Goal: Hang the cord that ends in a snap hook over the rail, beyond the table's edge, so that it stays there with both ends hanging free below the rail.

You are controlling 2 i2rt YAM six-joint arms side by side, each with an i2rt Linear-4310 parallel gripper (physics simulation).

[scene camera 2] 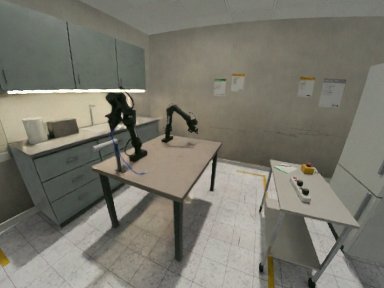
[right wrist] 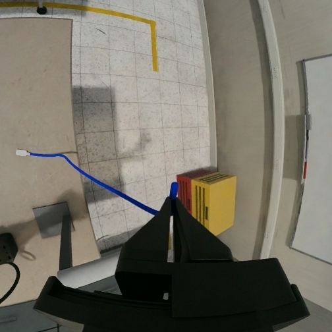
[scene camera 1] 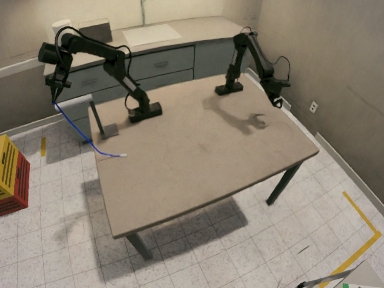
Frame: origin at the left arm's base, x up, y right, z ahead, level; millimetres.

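Seen in the pictures: left gripper, between the fingertips: (scene camera 2: pixel 195 133) (scene camera 1: pixel 277 103); right gripper, between the fingertips: (scene camera 2: pixel 112 131) (scene camera 1: pixel 53 103); left arm's base, origin of its link: (scene camera 2: pixel 167 138) (scene camera 1: pixel 229 87); right arm's base, origin of its link: (scene camera 2: pixel 138 153) (scene camera 1: pixel 144 110).
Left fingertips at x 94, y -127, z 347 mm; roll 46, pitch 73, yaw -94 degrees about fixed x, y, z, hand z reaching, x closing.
Observation:
Pixels of each thing's top centre, then the offset from my left fingertips to it. "pt": a spot on its surface instead. Level surfaces: height alone.
- blue cord, a spot on its surface: (scene camera 1: pixel 107 154) pt dz -61, dx -88, dy +1008 mm
- small whitish tip, a spot on its surface: (scene camera 1: pixel 123 155) pt dz -43, dx -112, dy +930 mm
- pale rail, centre of its top: (scene camera 1: pixel 72 99) (scene camera 2: pixel 105 142) dz -254, dx +159, dy +1100 mm
- rail's dark post, centre of its top: (scene camera 1: pixel 91 100) (scene camera 2: pixel 115 143) dz -255, dx +123, dy +1015 mm
- table, height of its surface: dx -118 mm
The blue cord (scene camera 1: pixel 107 154) (scene camera 2: pixel 131 168) (right wrist: pixel 108 188) slants down from my right gripper (scene camera 1: pixel 54 101) (scene camera 2: pixel 111 130) (right wrist: pixel 171 201), which is shut on it near one end. A short blue piece sticks out past the fingertips. The cord's other end, a small whitish tip (scene camera 1: pixel 123 155) (right wrist: pixel 21 152), lies on the table; its exact shape is too small to tell. The pale rail (scene camera 1: pixel 74 100) (scene camera 2: pixel 104 145) (right wrist: pixel 95 268) stands out beyond the table's edge. In the right wrist view the cord runs beside the rail, not across it. My left gripper (scene camera 1: pixel 278 103) (scene camera 2: pixel 195 131) is open, far from the cord.
The rail's dark post (scene camera 1: pixel 97 117) (scene camera 2: pixel 118 157) (right wrist: pixel 66 242) rises from a plate on the table (scene camera 1: pixel 200 165) (scene camera 2: pixel 175 165) (right wrist: pixel 35 90). A counter (scene camera 1: pixel 210 31) (scene camera 2: pixel 25 147) runs behind. Yellow and red crates (scene camera 1: pixel 15 172) (right wrist: pixel 217 200) stand on the floor beyond the table's edge.

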